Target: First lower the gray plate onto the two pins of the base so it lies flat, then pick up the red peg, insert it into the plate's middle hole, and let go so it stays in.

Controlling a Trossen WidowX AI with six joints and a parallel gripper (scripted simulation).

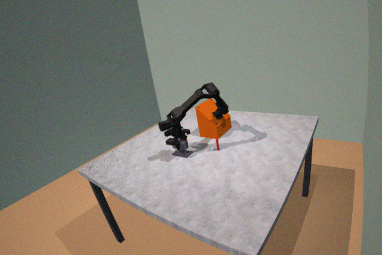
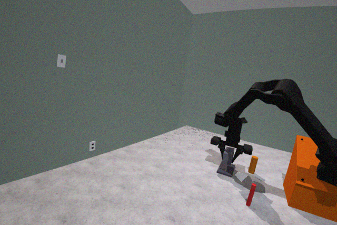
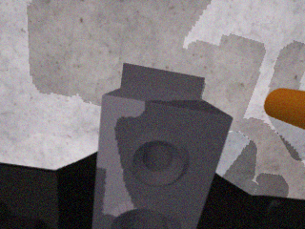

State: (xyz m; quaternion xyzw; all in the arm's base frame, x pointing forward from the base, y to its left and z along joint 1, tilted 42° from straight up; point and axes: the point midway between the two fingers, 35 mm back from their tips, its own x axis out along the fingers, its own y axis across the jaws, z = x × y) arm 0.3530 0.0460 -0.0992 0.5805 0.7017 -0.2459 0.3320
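Now: gripper tip 3 cm above the gray base. Also, from my gripper tip: red peg 15 cm behind, 19 cm to the left; then short orange peg 11 cm behind, 7 cm to the right; then gray plate 4 cm above.
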